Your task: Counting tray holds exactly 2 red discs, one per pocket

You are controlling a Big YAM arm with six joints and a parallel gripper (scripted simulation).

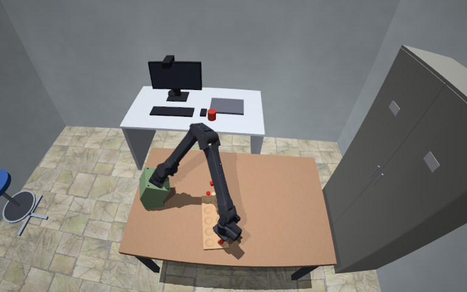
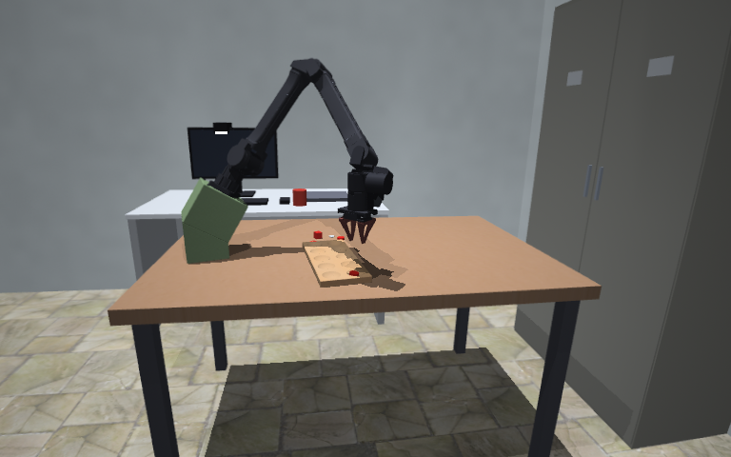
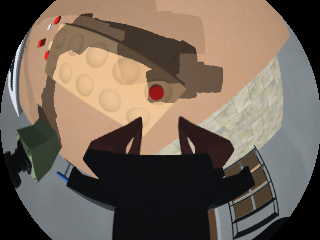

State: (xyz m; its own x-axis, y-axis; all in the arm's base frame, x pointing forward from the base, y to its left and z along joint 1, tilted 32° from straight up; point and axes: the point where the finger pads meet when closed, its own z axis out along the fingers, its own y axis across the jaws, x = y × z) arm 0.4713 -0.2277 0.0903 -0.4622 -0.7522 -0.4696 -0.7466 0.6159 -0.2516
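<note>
My hand is 15 cm past the white piece, 42 cm to the right of it and 12 cm above it. Round my hand: wooden counting tray (9 cm behind, 13 cm to the left, 11 cm below); red cube (20 cm behind, 40 cm to the left, 11 cm below); tan disc (16 cm behind, 32 cm to the left, 12 cm below).
</note>
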